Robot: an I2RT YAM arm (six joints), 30 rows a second.
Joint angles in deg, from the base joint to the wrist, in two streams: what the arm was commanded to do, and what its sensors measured. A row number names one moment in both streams.
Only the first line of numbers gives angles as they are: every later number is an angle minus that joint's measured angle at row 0.
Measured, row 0: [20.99, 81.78, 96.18, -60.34, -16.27, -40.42]
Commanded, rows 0 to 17: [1.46, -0.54, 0.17, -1.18, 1.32, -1.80]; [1.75, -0.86, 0.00, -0.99, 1.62, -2.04]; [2.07, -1.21, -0.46, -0.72, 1.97, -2.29]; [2.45, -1.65, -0.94, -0.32, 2.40, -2.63]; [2.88, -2.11, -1.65, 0.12, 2.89, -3.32]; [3.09, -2.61, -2.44, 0.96, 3.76, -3.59]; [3.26, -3.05, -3.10, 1.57, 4.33, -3.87]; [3.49, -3.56, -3.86, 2.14, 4.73, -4.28]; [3.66, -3.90, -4.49, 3.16, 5.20, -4.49]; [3.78, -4.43, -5.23, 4.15, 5.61, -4.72]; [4.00, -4.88, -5.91, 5.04, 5.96, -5.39]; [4.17, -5.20, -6.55, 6.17, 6.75, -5.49]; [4.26, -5.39, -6.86, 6.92, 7.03, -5.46]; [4.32, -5.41, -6.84, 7.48, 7.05, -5.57]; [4.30, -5.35, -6.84, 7.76, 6.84, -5.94]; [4.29, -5.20, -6.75, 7.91, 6.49, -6.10]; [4.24, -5.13, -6.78, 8.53, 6.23, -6.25]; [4.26, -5.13, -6.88, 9.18, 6.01, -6.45]
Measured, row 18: [4.13, -5.07, -6.71, 5.05, 6.42, -4.49]
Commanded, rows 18 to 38: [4.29, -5.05, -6.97, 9.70, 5.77, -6.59]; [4.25, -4.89, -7.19, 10.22, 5.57, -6.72]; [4.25, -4.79, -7.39, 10.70, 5.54, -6.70]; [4.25, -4.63, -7.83, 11.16, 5.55, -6.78]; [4.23, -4.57, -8.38, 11.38, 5.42, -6.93]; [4.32, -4.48, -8.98, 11.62, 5.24, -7.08]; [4.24, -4.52, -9.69, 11.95, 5.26, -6.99]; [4.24, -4.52, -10.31, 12.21, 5.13, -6.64]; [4.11, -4.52, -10.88, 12.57, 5.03, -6.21]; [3.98, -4.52, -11.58, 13.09, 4.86, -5.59]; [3.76, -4.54, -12.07, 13.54, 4.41, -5.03]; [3.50, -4.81, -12.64, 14.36, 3.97, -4.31]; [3.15, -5.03, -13.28, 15.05, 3.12, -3.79]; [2.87, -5.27, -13.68, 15.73, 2.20, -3.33]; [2.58, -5.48, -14.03, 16.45, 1.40, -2.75]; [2.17, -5.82, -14.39, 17.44, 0.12, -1.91]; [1.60, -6.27, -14.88, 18.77, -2.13, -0.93]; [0.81, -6.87, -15.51, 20.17, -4.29, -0.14]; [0.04, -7.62, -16.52, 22.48, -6.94, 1.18]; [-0.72, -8.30, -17.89, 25.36, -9.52, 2.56]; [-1.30, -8.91, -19.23, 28.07, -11.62, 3.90]
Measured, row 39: [0.38, -7.28, -16.54, 18.87, -2.43, -1.18]
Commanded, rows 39 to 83: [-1.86, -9.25, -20.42, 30.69, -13.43, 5.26]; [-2.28, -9.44, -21.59, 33.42, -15.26, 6.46]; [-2.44, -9.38, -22.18, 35.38, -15.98, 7.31]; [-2.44, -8.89, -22.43, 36.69, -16.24, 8.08]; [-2.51, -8.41, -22.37, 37.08, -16.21, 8.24]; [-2.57, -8.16, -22.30, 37.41, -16.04, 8.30]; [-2.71, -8.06, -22.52, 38.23, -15.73, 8.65]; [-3.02, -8.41, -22.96, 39.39, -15.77, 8.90]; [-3.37, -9.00, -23.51, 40.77, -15.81, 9.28]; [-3.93, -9.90, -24.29, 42.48, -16.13, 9.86]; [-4.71, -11.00, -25.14, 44.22, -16.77, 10.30]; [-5.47, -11.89, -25.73, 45.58, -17.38, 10.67]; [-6.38, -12.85, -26.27, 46.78, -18.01, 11.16]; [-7.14, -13.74, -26.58, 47.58, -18.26, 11.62]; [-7.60, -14.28, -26.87, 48.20, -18.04, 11.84]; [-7.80, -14.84, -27.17, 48.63, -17.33, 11.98]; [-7.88, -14.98, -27.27, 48.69, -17.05, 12.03]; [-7.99, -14.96, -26.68, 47.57, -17.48, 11.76]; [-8.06, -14.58, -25.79, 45.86, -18.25, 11.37]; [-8.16, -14.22, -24.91, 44.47, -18.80, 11.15]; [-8.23, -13.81, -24.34, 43.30, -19.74, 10.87]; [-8.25, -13.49, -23.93, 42.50, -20.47, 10.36]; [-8.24, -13.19, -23.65, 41.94, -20.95, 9.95]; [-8.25, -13.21, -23.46, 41.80, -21.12, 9.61]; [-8.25, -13.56, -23.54, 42.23, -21.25, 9.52]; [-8.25, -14.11, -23.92, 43.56, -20.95, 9.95]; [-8.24, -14.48, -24.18, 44.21, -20.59, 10.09]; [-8.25, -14.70, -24.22, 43.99, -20.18, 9.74]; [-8.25, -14.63, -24.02, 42.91, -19.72, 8.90]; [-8.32, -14.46, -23.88, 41.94, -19.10, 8.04]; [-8.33, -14.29, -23.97, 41.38, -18.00, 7.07]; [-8.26, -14.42, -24.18, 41.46, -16.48, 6.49]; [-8.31, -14.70, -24.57, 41.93, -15.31, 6.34]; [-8.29, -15.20, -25.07, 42.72, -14.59, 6.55]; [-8.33, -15.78, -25.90, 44.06, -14.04, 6.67]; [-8.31, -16.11, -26.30, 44.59, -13.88, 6.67]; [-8.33, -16.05, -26.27, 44.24, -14.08, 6.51]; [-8.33, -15.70, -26.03, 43.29, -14.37, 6.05]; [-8.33, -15.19, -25.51, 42.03, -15.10, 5.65]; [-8.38, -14.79, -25.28, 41.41, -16.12, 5.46]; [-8.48, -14.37, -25.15, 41.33, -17.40, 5.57]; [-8.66, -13.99, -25.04, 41.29, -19.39, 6.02]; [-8.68, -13.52, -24.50, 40.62, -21.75, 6.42]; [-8.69, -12.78, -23.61, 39.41, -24.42, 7.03]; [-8.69, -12.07, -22.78, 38.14, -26.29, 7.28]
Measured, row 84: [-8.67, -13.05, -24.37, 40.61, -19.21, 7.32]
